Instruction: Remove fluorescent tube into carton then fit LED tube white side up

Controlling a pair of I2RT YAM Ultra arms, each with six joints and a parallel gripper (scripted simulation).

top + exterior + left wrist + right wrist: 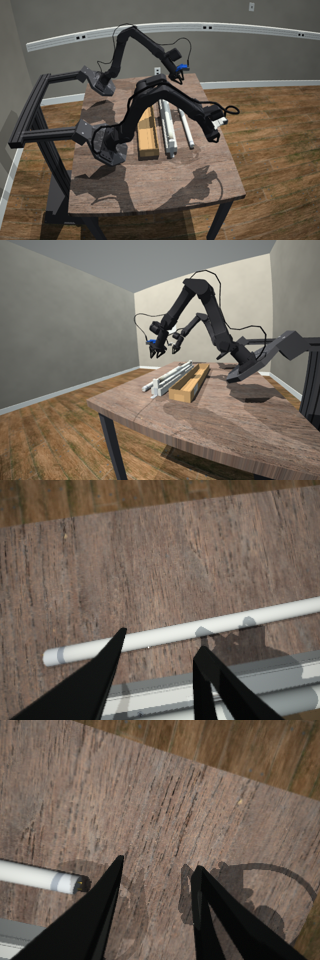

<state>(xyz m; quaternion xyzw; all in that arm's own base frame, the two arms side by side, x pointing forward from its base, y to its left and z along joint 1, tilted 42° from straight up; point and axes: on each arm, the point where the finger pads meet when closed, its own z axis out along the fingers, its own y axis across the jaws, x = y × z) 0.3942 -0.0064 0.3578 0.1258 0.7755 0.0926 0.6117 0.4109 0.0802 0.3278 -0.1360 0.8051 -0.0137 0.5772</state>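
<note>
The old fluorescent tube lies 15 cm behind my right hand, 40 cm to the left of it and 8 cm below it. Round my right hand: light fixture (15 cm behind, 40 cm to the left, 9 cm below); carton (28 cm behind, 42 cm to the left, 12 cm below); LED tube (5 cm behind, 39 cm to the left, 13 cm below).
Right now my left hand is 14 cm past the light fixture, 11 cm to the left of it and 12 cm above it. From my left hand the other things lie so: old fluorescent tube 14 cm behind, 11 cm to the right, 11 cm below; carton 26 cm behind, 10 cm to the right, 15 cm below; LED tube 3 cm behind, 12 cm to the right, 16 cm below.
</note>
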